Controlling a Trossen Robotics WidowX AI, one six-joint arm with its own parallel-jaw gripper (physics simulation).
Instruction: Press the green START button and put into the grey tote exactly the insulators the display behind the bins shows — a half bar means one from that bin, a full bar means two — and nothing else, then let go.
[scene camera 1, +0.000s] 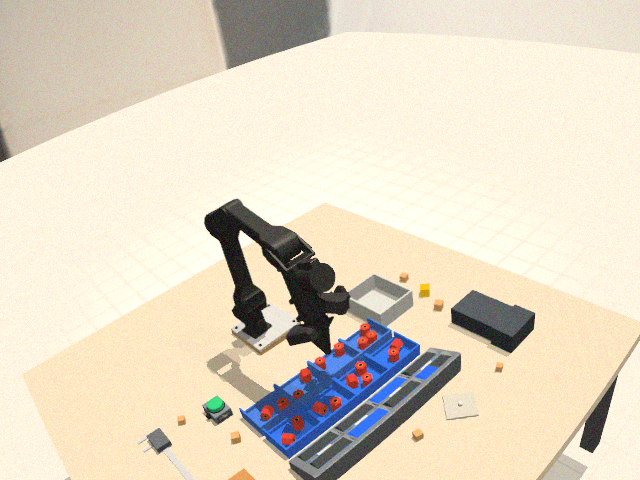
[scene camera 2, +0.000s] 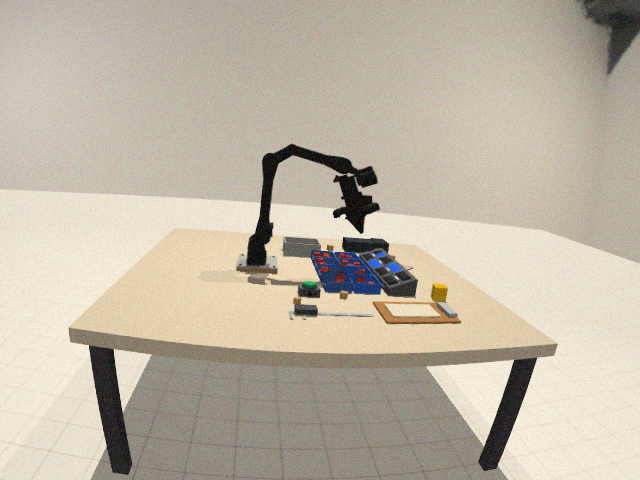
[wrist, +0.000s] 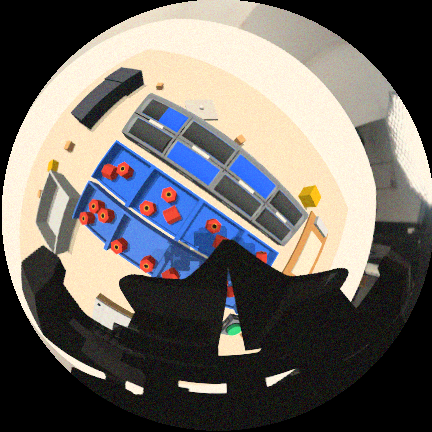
my gripper: scene camera 1; scene camera 2 361, 233; wrist
same spot on my gripper: (wrist: 178, 320) = (scene camera 1: 326, 319)
same spot on display: (wrist: 223, 168) = (scene camera 2: 383, 265)
